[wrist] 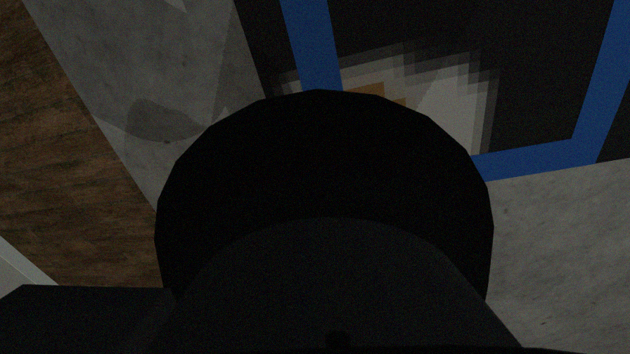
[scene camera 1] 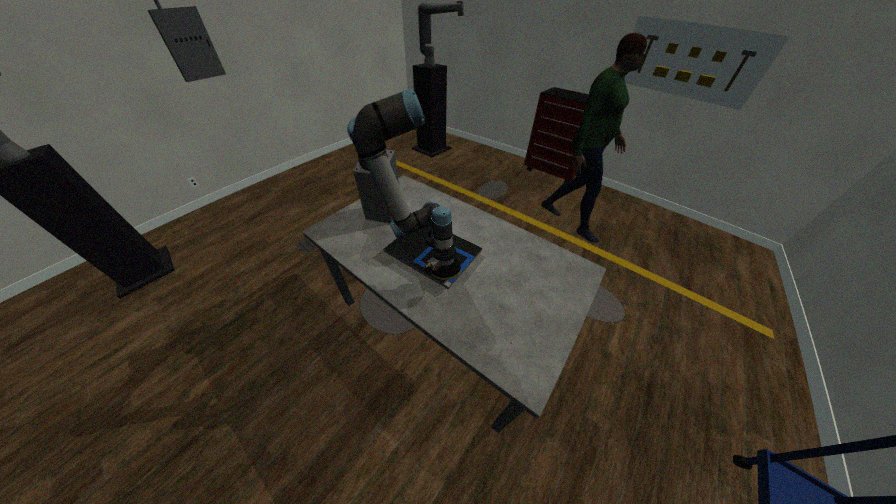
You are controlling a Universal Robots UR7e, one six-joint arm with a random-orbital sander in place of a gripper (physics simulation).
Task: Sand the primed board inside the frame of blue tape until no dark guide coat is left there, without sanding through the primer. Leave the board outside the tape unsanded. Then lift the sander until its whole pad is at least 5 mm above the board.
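Note:
The sander point(scene camera 1: 446, 269) point(wrist: 320, 160), mounted in place of a gripper, has a round black pad over the near corner of the dark board point(scene camera 1: 401, 250) point(wrist: 265, 30). The pad overlaps the blue tape frame point(scene camera 1: 466, 253) point(wrist: 530, 160) and hides its near-left corner in the wrist view. Whether it touches the board cannot be told. Inside the tape, a pale sanded patch point(wrist: 452, 100) borders the pad, with brown-orange spots point(wrist: 367, 90) where the primer is worn through. Dark guide coat point(wrist: 450, 25) lies beyond. A small pale patch point(wrist: 292, 87) shows just outside the left tape.
The board lies on a grey table point(scene camera 1: 520, 307) point(wrist: 560, 240). A grey box point(scene camera 1: 374, 194) stands at the arm's base. A person in green point(scene camera 1: 604, 106) is beyond the yellow floor line point(scene camera 1: 657, 280), beside a red tool cabinet point(scene camera 1: 554, 134). A blue cart point(scene camera 1: 792, 485) shows at lower right.

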